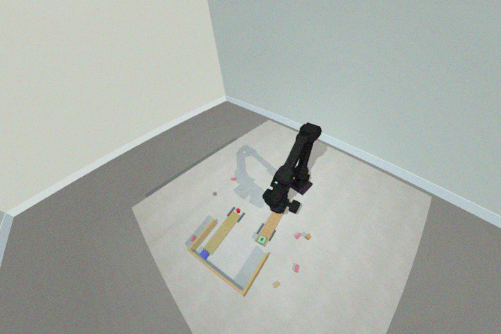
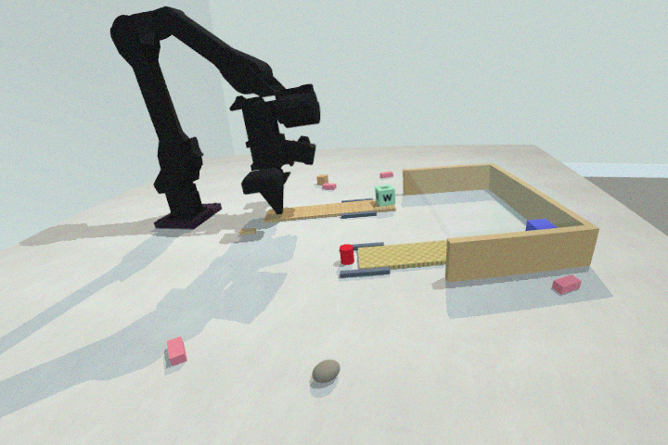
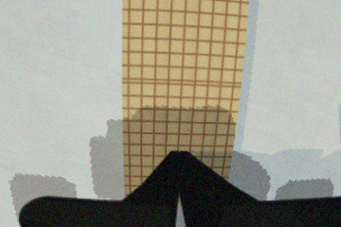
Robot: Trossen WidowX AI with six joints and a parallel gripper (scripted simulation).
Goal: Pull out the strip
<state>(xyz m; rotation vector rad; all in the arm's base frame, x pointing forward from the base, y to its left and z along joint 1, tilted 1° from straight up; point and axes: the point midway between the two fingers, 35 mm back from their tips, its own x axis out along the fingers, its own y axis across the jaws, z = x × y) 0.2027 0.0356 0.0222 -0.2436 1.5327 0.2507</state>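
My gripper tip is 190 mm short of the labelled cube, 70 mm to the right of it and 20 mm below it. From my gripper tip the other things lie so: red cylinder: 180 mm ahead, 140 mm to the right, 10 mm above; grey pebble: 330 mm to the right, 210 mm ahead; tan block: 200 mm to the left, 10 mm ahead.
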